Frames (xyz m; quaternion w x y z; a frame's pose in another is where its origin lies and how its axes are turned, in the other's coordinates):
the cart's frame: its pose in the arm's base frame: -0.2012 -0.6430 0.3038 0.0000 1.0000 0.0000 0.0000
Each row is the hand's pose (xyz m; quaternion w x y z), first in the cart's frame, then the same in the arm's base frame.
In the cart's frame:
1: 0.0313 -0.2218 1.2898 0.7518 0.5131 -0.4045 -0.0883
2: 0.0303 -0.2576 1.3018 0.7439 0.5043 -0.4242 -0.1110
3: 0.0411 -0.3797 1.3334 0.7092 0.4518 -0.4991 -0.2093
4: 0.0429 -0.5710 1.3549 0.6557 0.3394 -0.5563 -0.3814
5: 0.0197 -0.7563 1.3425 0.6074 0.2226 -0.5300 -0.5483
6: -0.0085 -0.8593 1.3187 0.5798 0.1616 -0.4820 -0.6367
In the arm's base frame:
1: -0.1699 -0.4212 -0.9860 0.5131 -0.7518 -0.0883 0.4045
2: -0.1709 -0.3854 -0.9980 0.5043 -0.7439 -0.1110 0.4242
3: -0.1601 -0.2633 -1.0296 0.4518 -0.7092 -0.2093 0.4991
4: -0.1583 -0.0720 -1.0511 0.3394 -0.6557 -0.3814 0.5563
5: -0.1815 0.1133 -1.0387 0.2226 -0.6074 -0.5483 0.5300
6: -0.2097 0.2163 -1.0149 0.1616 -0.5798 -0.6367 0.4820

